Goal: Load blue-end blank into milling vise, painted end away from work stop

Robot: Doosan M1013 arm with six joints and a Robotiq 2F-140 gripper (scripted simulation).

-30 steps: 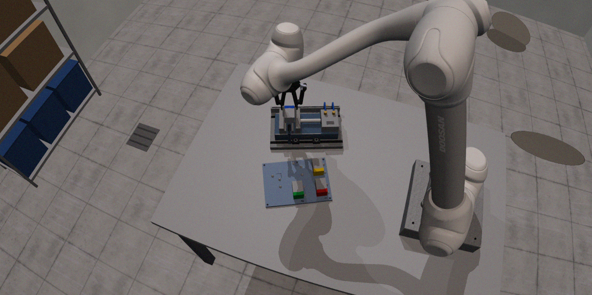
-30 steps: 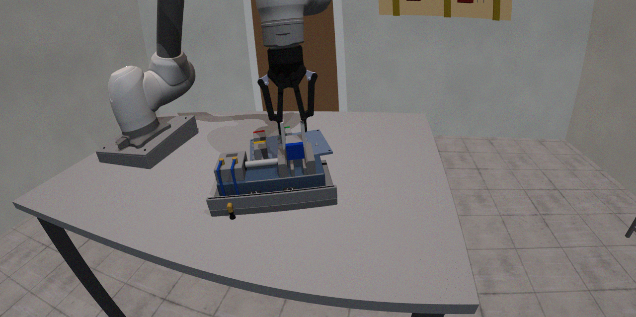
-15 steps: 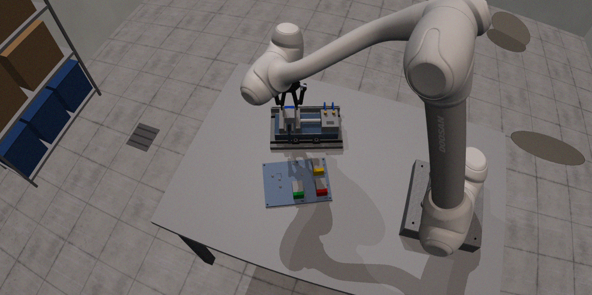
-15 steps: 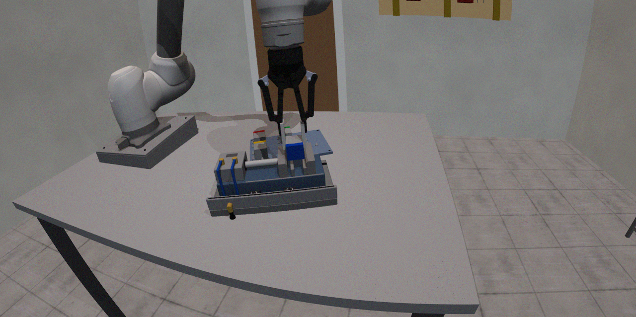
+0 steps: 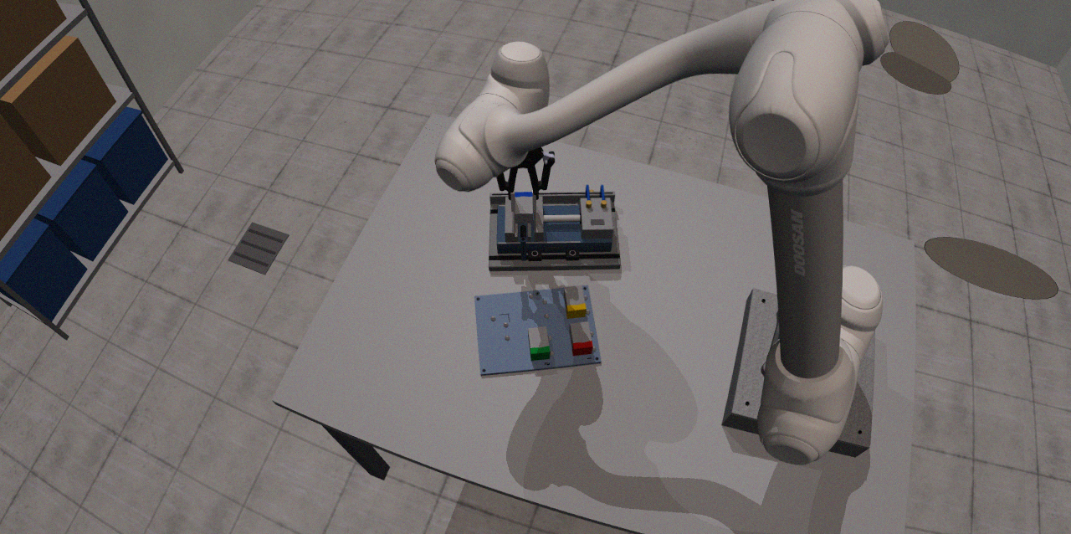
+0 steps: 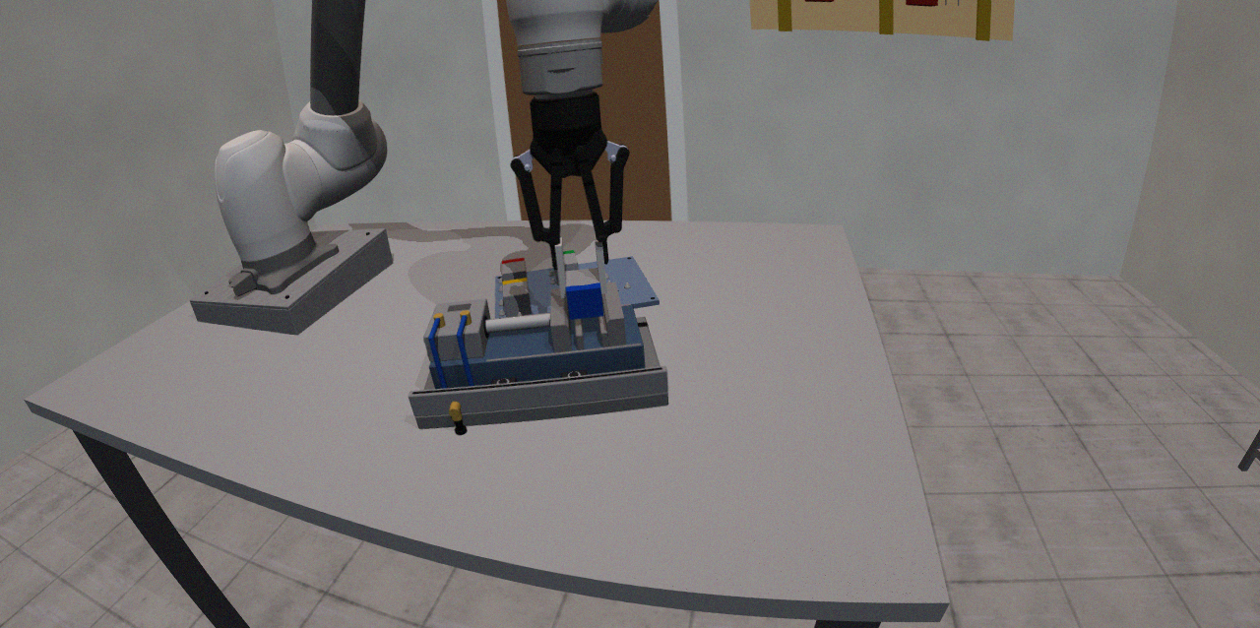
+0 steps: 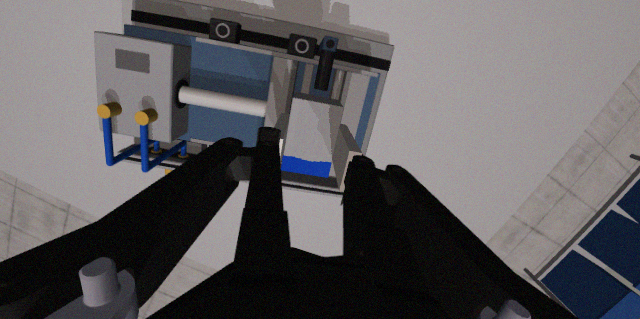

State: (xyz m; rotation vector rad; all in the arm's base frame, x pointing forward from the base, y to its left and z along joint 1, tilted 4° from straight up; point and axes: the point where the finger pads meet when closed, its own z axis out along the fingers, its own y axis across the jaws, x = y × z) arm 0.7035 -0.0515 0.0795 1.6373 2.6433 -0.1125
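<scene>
My hand is 30 mm above the blue-ended blank. The rest, counted from my hand: black work stop rod (60 mm below, 50 mm to the left, 20 mm behind); moving jaw (70 mm below, 30 mm behind, 10 mm to the right); fixed jaw (70 mm below, 30 mm ahead, 20 mm to the left).
</scene>
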